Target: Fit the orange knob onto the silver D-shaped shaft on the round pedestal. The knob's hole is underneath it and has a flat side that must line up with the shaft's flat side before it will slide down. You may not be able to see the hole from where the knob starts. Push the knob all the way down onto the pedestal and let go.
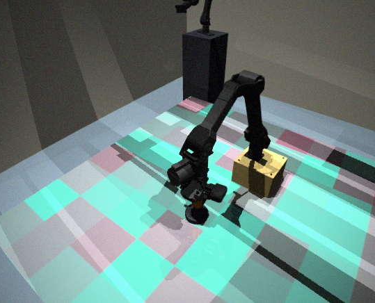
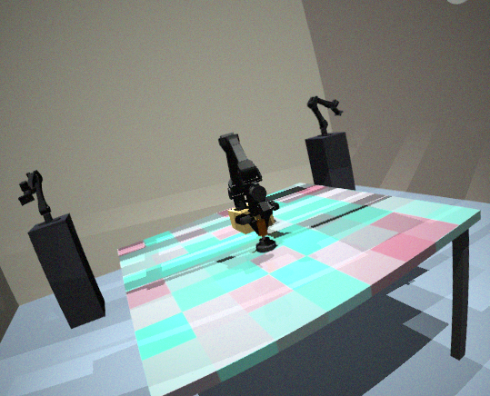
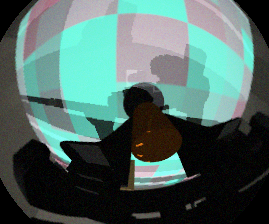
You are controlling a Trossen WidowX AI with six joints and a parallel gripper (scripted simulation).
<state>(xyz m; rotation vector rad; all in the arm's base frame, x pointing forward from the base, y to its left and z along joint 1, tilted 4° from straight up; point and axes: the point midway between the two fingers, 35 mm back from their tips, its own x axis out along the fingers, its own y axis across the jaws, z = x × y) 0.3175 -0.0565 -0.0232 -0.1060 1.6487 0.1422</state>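
Now: gripper tip 30 mm below the orange knob. Round my gripper tip: dark round pedestal (40 mm below).
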